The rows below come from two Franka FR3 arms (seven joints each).
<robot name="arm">
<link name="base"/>
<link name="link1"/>
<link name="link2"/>
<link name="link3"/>
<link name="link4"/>
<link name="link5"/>
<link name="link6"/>
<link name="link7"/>
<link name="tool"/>
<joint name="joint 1" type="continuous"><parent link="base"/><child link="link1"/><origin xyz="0 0 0.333" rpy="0 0 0"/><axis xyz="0 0 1"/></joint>
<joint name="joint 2" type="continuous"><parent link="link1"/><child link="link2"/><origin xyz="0 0 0" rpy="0 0 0"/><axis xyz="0 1 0"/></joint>
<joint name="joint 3" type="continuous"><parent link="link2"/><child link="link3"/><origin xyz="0 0 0.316" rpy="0 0 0"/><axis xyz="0 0 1"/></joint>
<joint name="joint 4" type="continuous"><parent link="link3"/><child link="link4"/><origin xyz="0.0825 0 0" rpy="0 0 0"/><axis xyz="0 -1 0"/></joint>
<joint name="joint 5" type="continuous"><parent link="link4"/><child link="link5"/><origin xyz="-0.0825 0 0.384" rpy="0 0 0"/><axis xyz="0 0 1"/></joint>
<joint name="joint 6" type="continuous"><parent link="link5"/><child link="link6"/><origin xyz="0 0 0" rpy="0 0 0"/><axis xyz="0 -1 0"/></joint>
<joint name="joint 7" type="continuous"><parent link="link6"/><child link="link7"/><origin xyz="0.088 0 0" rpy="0 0 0"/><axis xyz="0 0 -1"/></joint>
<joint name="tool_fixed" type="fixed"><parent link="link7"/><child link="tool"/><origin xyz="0 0 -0.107" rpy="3.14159 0 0"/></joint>
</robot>
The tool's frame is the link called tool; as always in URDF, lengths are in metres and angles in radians. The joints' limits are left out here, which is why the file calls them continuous.
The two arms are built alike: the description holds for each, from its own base.
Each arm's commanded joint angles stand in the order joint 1, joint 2, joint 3, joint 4, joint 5, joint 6, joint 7.
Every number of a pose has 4 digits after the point.
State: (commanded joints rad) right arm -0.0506 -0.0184 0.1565 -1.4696 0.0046 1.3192 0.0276; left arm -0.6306 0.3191 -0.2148 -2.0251 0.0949 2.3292 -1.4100
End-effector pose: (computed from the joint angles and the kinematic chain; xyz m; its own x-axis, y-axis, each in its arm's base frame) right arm 0.5182 0.0566 0.6604 0.9882 0.0780 -0.1318 0.0790 -0.9969 0.0019; left arm 0.3997 -0.4429 0.2938 0.8731 0.4876 0.0006 0.4876 -0.8730 -0.0062
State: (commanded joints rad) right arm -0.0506 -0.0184 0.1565 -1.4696 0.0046 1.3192 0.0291; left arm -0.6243 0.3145 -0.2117 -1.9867 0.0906 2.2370 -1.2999
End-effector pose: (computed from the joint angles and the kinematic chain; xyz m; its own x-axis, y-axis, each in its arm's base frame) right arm 0.5182 0.0566 0.6604 0.9883 0.0765 -0.1318 0.0775 -0.9970 0.0021; left arm 0.4064 -0.4394 0.3047 0.9153 0.4027 -0.0121 0.4015 -0.9142 -0.0545
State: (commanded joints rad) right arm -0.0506 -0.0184 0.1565 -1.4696 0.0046 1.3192 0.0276; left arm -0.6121 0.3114 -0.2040 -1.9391 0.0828 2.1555 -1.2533
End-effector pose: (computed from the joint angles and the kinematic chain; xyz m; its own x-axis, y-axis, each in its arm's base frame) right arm 0.5182 0.0566 0.6604 0.9882 0.0780 -0.1318 0.0790 -0.9969 0.0019; left arm 0.4195 -0.4339 0.3200 0.9222 0.3859 -0.0247 0.3827 -0.9201 -0.0838
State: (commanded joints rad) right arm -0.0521 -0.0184 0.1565 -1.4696 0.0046 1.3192 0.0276; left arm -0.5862 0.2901 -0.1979 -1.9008 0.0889 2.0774 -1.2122
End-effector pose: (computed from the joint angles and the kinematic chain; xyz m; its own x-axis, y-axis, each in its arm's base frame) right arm 0.5183 0.0558 0.6604 0.9883 0.0766 -0.1318 0.0775 -0.9970 0.0019; left arm 0.4356 -0.4203 0.3430 0.9258 0.3773 -0.0222 0.3731 -0.9217 -0.1059
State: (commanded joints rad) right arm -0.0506 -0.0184 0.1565 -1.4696 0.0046 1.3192 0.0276; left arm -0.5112 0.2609 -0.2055 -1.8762 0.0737 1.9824 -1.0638
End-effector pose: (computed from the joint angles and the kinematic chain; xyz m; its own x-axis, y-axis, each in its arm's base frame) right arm 0.5182 0.0566 0.6604 0.9882 0.0780 -0.1318 0.0790 -0.9969 0.0019; left arm 0.4591 -0.3863 0.3643 0.9474 0.3136 -0.0634 0.3033 -0.9434 -0.1342
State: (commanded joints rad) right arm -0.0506 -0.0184 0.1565 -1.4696 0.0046 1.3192 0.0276; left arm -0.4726 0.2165 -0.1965 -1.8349 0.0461 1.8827 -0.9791
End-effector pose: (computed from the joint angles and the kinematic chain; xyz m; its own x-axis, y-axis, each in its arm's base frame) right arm 0.5182 0.0566 0.6604 0.9882 0.0780 -0.1318 0.0790 -0.9969 0.0019; left arm 0.4728 -0.3624 0.4015 0.9514 0.2938 -0.0920 0.2804 -0.9503 -0.1351
